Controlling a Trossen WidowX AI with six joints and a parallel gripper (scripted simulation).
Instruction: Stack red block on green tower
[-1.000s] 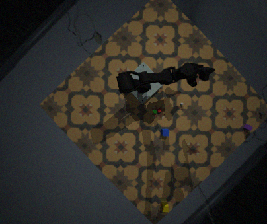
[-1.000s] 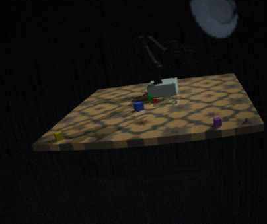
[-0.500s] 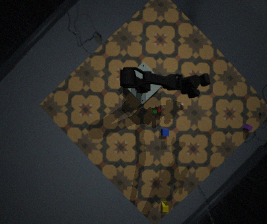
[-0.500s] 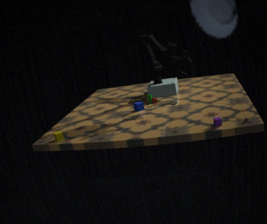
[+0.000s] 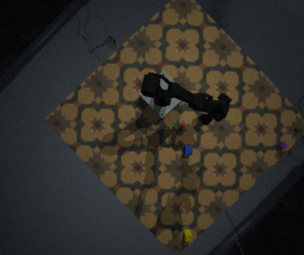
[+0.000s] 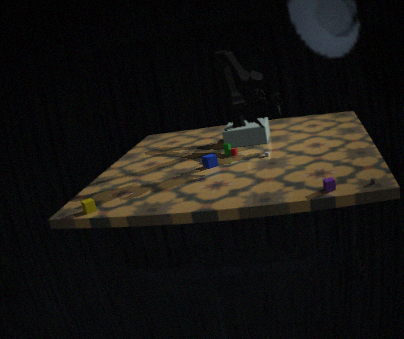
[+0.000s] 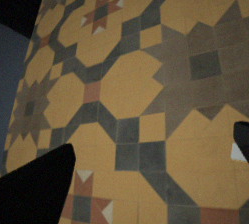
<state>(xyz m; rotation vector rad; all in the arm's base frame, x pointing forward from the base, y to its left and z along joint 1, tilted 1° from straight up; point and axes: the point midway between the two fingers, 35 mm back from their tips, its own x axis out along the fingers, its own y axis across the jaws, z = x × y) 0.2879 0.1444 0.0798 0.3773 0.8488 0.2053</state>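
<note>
My gripper tip is 10 cm past the red block, 19 cm to the left of it and 13 cm above it. Also, from my gripper tip: purple block (51 cm ahead, 15 cm to the left, 13 cm below); then yellow block (41 cm ahead, 73 cm to the right, 12 cm below); then blue block (4 cm ahead, 29 cm to the right, 12 cm below).
</note>
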